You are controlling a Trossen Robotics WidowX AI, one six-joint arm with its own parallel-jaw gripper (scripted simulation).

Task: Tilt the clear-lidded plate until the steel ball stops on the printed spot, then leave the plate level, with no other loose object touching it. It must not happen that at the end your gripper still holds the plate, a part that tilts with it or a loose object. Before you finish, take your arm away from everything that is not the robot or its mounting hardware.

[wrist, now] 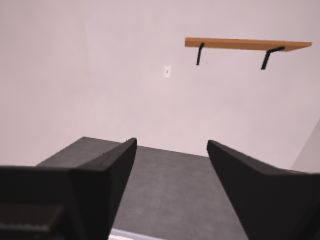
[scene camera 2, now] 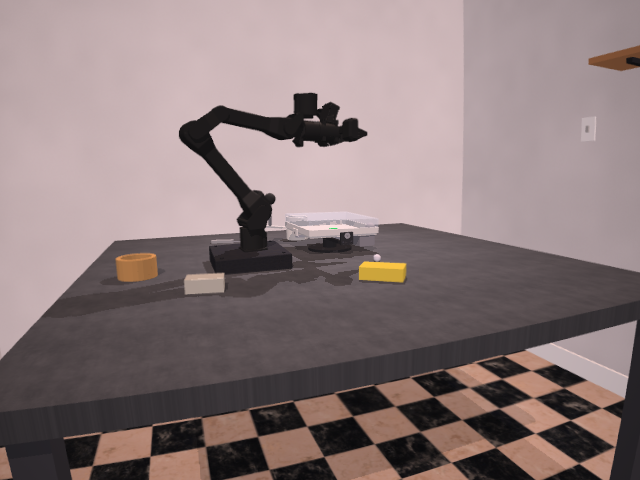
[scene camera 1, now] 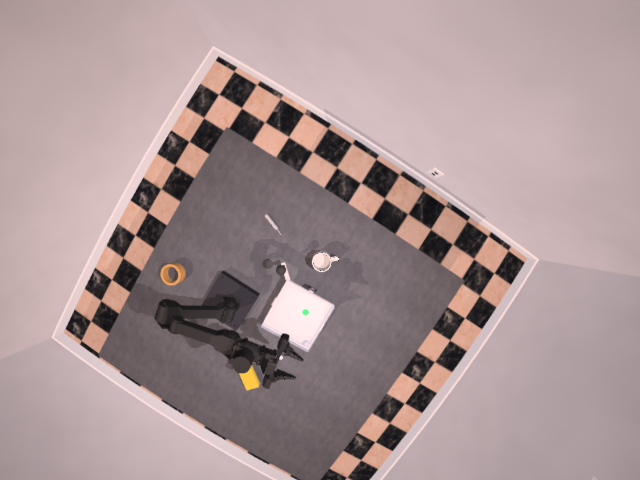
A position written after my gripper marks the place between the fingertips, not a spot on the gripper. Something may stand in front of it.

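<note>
Scene camera 1 shows me a clear-lidded plate (scene camera 1: 302, 314). In scene camera 2 I find the plate (scene camera 2: 318, 224) again, and with it a yellow block (scene camera 2: 376, 271), a beige block (scene camera 2: 198, 283) and my gripper (scene camera 2: 360, 135). The wrist view has my gripper (wrist: 172, 143) too. The beige block is out of frame in the wrist view, and the yellow block is out of frame in the wrist view.
</note>
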